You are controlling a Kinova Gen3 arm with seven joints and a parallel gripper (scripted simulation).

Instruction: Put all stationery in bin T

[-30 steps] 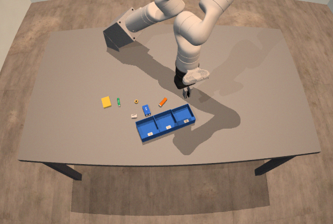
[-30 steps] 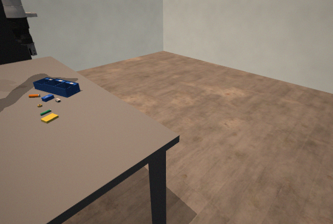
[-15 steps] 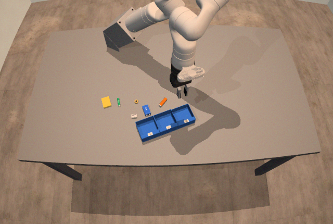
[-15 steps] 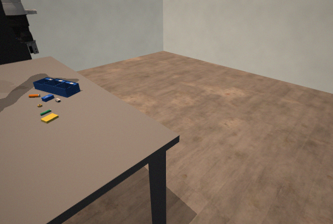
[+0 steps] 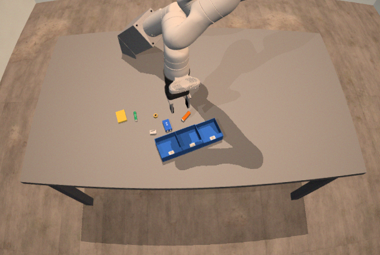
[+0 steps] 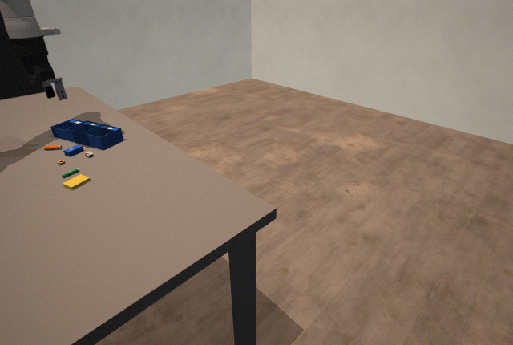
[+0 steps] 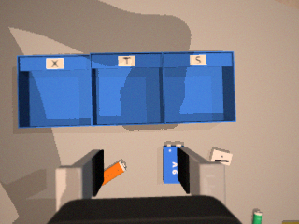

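My hand is 1 cm past the yellow pad, 26 cm to the left of it and 18 cm above it. The rest, counted from my hand: blue 9V battery: 1 cm ahead, 5 cm to the right, 18 cm below; then orange battery: 6 cm behind, 1 cm to the left, 18 cm below; then blue three-compartment bin: 5 cm ahead, 4 cm to the left, 16 cm below.
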